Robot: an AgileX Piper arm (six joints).
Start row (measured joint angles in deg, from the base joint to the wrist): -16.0 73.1 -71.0 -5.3 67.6 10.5
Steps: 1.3 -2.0 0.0 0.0 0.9 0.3; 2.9 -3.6 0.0 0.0 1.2 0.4; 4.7 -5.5 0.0 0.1 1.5 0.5; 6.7 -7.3 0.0 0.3 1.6 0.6; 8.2 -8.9 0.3 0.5 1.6 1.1; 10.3 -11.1 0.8 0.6 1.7 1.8; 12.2 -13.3 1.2 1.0 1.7 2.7; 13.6 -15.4 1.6 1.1 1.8 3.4; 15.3 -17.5 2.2 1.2 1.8 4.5; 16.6 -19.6 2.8 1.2 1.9 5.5
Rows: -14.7 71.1 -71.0 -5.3 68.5 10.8; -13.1 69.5 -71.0 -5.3 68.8 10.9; -11.3 67.6 -71.0 -5.2 69.1 11.0; -9.3 65.8 -71.0 -5.0 69.2 11.1; -7.8 64.2 -70.7 -4.8 69.2 11.6; -5.7 62.0 -70.2 -4.7 69.3 12.3; -3.8 59.8 -69.8 -4.3 69.3 13.2; -2.4 57.7 -69.4 -4.2 69.4 13.9; -0.7 55.6 -68.8 -4.1 69.4 15.0; 0.6 53.5 -68.2 -4.1 69.5 16.0
